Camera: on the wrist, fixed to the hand. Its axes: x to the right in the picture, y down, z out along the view.
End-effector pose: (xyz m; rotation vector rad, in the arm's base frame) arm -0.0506 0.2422 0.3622 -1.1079 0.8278 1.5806
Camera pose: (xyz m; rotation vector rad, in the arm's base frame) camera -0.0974 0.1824 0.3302 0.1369 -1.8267 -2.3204
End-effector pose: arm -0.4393 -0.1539 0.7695 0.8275 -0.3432 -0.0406
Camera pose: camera -0.4155 -0.0765 0.7851 0.5120 -0.9069 1.4889
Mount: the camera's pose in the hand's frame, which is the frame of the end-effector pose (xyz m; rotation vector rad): 0.0139 0.0616 -0.0530 0.1544 0.0227 1.5953
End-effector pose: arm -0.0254 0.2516 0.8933 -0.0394 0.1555 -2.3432
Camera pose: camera 0.0045 0.2042 0.8328 0.1414 -0.0127 -0.7555
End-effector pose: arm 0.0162 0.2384 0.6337 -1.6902 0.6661 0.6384
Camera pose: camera -0.0150 0.1738 0.5931 -0.7119 2.0075 1.5541
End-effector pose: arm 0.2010 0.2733 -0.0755 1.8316 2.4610 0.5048
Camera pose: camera 0.2424 0.2893 -0.0060 -2.7959 -0.4038 -0.2173
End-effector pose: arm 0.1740 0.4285 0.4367 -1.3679 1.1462 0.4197
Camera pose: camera 0.1097 0.3900 0.4023 -0.0443 2.0597 1.3633
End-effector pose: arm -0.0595 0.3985 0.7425 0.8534 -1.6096 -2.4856
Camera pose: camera -0.0608 0.3222 0.7736 -0.3978 -1.4392 -1.1683
